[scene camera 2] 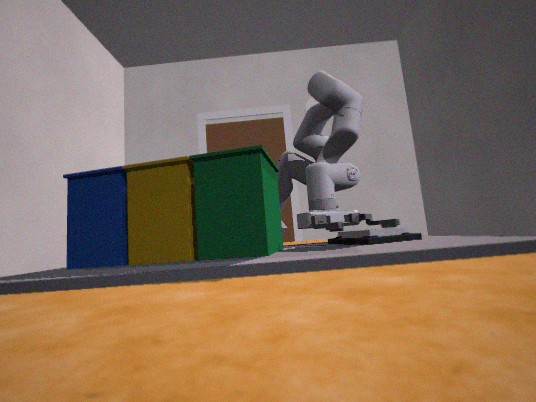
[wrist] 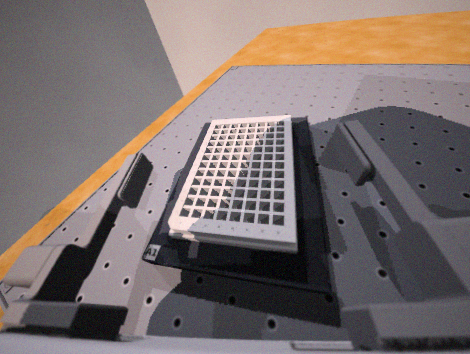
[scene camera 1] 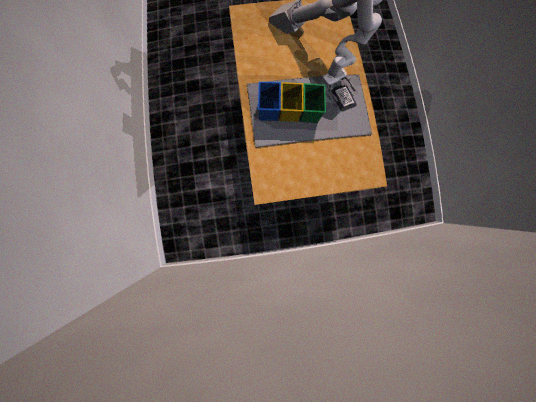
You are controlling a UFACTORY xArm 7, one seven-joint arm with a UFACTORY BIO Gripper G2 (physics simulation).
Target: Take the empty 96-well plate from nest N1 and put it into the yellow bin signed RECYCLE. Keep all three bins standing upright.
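Frame: origin at the arm's base, x back, y left, z down, level; millimetres.
Seen in the pictures: hand, tool point: [scene camera 2: 363,225] [wrist: 233,166] [scene camera 1: 344,93]; arm's base, link origin: [scene camera 1: 296,15].
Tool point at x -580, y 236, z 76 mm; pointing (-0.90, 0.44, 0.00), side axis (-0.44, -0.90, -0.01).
Offsets run from my tool point to a thing's top centre. Level surfaces: height alone.
The white 96-well plate @(dx -16, dy +4, dz +11 mm) [scene camera 1: 344,95] [scene camera 2: 372,232] [wrist: 232,229] sits flat in a dark nest @(dx -16, dy +4, dz +22 mm) [scene camera 1: 348,108] [scene camera 2: 375,240] [wrist: 314,210]; a tag reading A1 shows at a corner of the nest in the wrist view. My gripper [scene camera 1: 343,90] [scene camera 2: 364,224] [wrist: 246,167] is open and empty, low over the nest. Its fingers stand wide on either side of the plate with gaps on both sides, and in scene camera 2 they look slightly higher than the plate. The yellow bin @(dx -62, dy -388, dz -143 mm) [scene camera 1: 291,116] [scene camera 2: 159,212] stands upright between the other two bins. Its sign cannot be read.
The green bin @(dx -84, dy -257, dz -143 mm) [scene camera 1: 313,117] [scene camera 2: 230,210] stands upright beside the yellow one, on the side toward the nest. The blue bin @(dx -40, dy -519, dz -143 mm) [scene camera 1: 269,115] [scene camera 2: 96,220] stands upright on the far side. All stand close together on the grey perforated deck @(dz +37 mm) [scene camera 1: 300,135] [wrist: 300,82] on an orange table @(dz +50 mm) [scene camera 1: 320,172] [scene camera 2: 270,325].
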